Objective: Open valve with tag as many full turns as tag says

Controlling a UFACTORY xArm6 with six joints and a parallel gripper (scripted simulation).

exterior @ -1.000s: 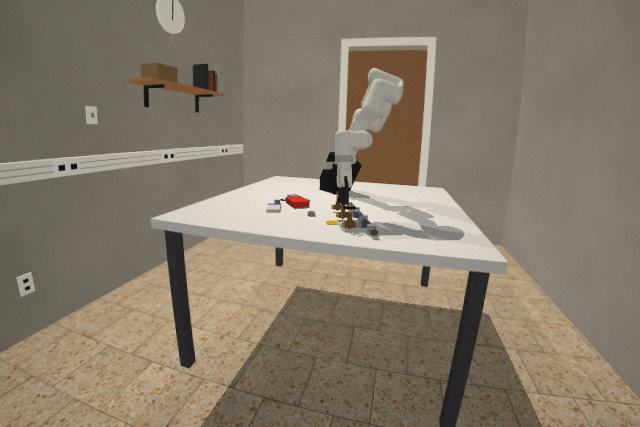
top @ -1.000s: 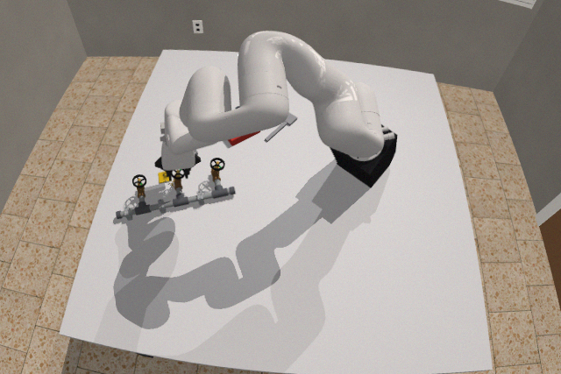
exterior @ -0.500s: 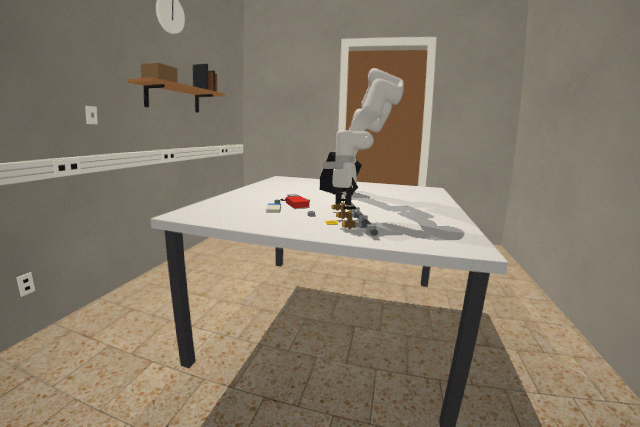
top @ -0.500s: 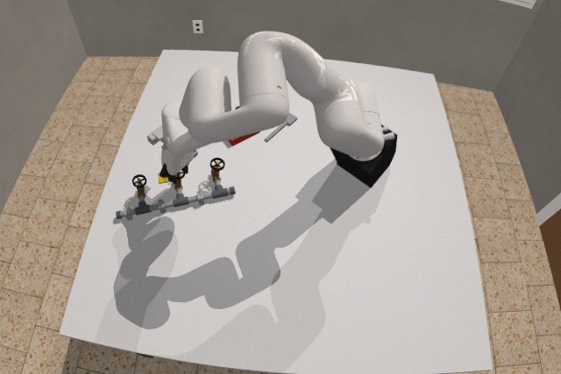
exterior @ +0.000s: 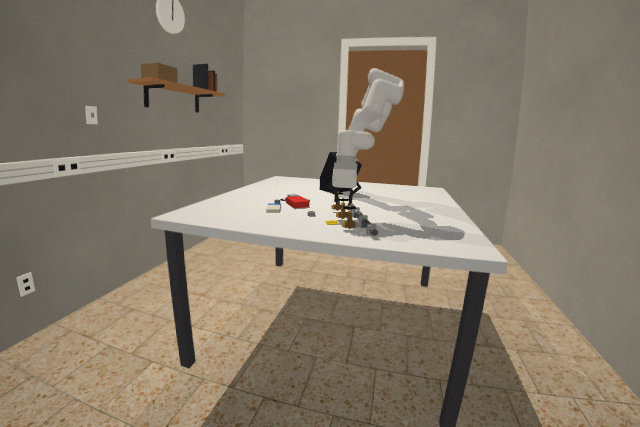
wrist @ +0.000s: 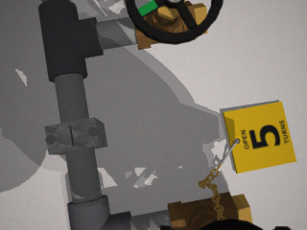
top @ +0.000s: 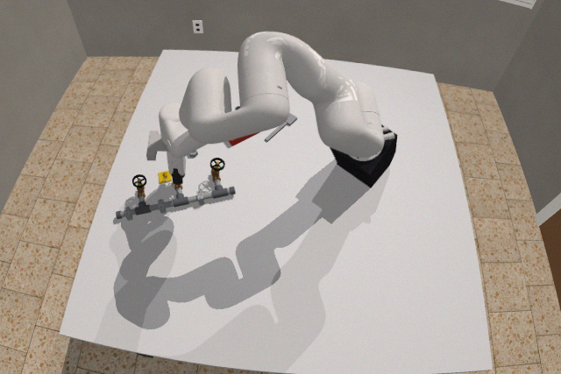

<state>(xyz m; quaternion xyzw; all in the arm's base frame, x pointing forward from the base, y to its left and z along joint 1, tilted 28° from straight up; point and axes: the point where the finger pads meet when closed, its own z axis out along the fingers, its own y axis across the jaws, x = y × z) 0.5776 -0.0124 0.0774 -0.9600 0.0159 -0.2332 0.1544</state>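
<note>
The yellow tag lies 8 cm below my hand, 6 cm ahead of it and 3 cm to the right of it. Also, from my hand: red box (23 cm to the right, 20 cm behind, 7 cm below); grey nut (14 cm to the right, 8 cm below, 3 cm behind); blue block (32 cm to the right, 8 cm below, 8 cm behind).
</note>
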